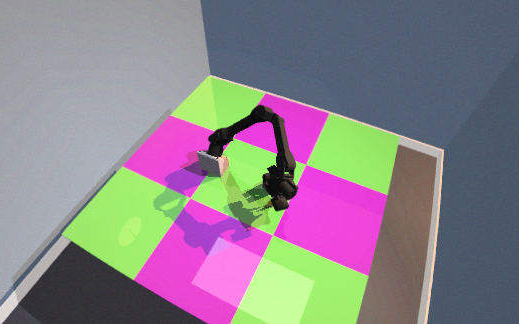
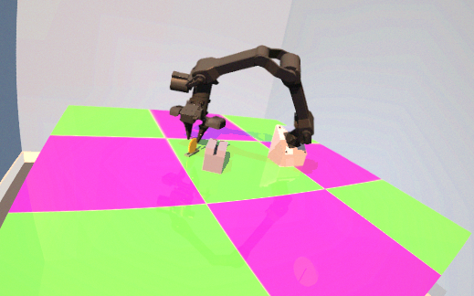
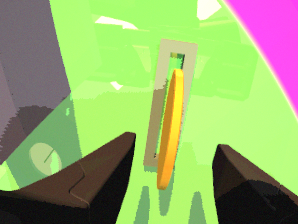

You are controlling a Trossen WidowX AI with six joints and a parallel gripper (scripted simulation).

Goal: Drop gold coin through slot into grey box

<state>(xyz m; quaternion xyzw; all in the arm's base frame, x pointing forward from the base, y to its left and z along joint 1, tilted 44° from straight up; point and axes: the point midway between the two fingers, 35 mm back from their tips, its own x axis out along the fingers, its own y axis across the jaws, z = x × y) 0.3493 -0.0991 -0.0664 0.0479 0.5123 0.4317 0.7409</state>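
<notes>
Right now my gripper tip is 20 mm above the gold coin.
</notes>
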